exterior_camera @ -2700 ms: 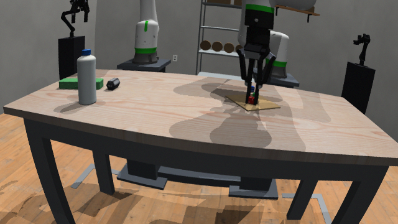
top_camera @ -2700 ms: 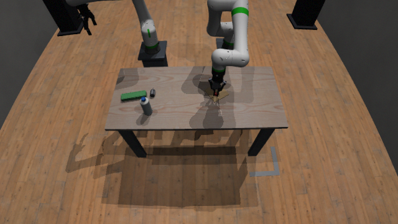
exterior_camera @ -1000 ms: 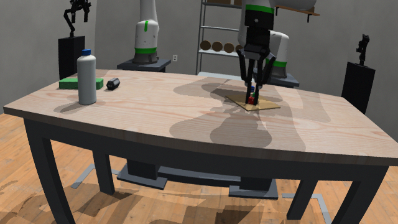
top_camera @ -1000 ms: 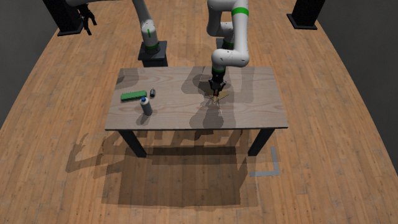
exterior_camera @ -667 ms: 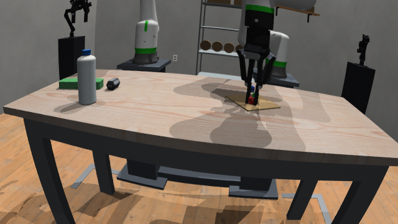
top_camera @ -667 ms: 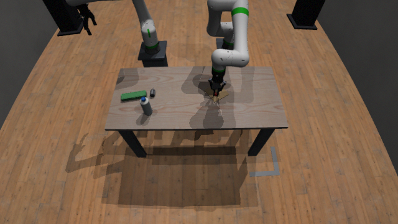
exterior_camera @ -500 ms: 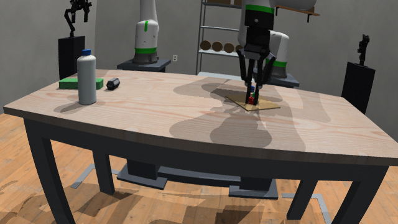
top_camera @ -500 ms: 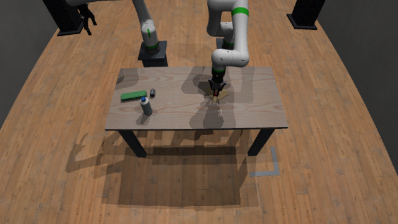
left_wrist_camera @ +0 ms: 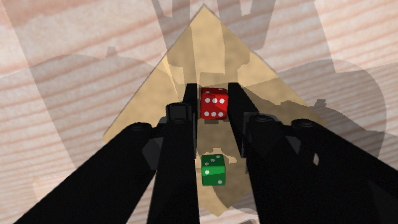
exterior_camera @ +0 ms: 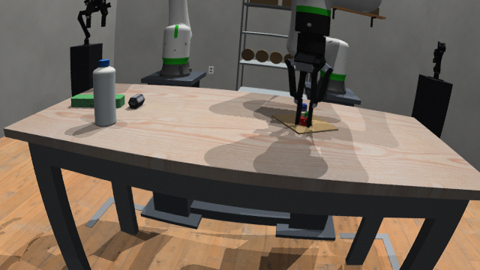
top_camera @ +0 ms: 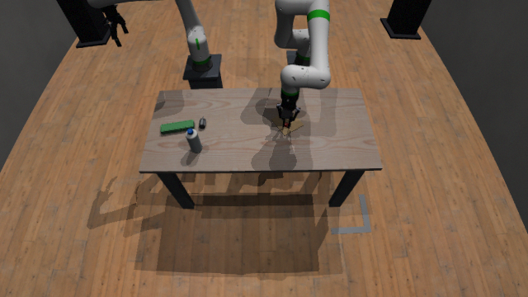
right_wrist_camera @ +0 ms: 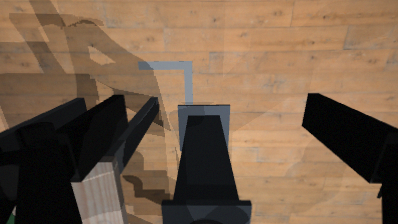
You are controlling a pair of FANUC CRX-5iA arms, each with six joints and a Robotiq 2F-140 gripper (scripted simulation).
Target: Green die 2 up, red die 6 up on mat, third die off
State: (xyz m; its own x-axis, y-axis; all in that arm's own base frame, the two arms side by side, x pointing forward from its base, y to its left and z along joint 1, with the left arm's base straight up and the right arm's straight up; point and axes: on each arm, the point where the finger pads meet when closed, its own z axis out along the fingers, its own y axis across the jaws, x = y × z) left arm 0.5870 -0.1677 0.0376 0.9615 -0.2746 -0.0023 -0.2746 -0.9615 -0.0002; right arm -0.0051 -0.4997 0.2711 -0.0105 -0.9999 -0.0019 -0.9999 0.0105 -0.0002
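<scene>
Now: left hand 2 cm above the red die. The rest, counted from my left hand: blue die: 16 cm behind, 3 cm below, 2 cm to the left; then green die: 6 cm behind, 2 cm to the left, 2 cm below; then tan mat: 4 cm below, 3 cm behind, 1 cm to the left.
</scene>
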